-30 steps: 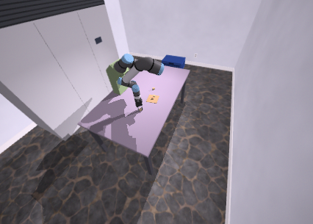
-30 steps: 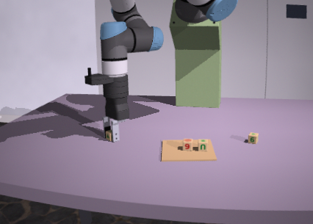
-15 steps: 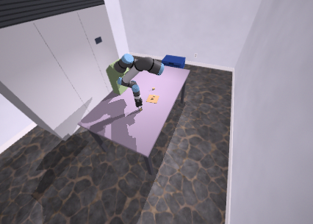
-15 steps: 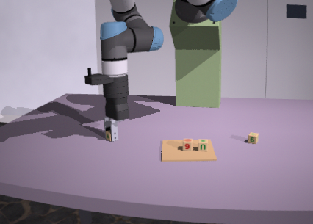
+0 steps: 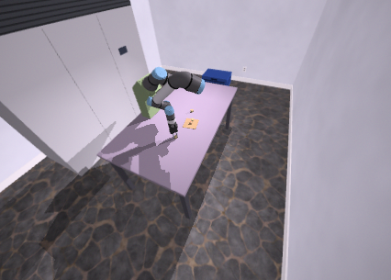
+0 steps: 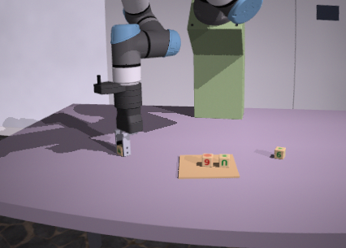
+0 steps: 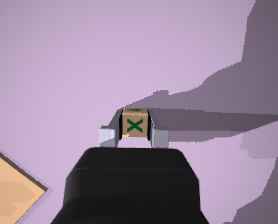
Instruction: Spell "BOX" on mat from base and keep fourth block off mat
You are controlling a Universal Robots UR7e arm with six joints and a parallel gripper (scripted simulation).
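My gripper is now 24 cm to the right of the mat, 2 cm above it and 1 cm past it.
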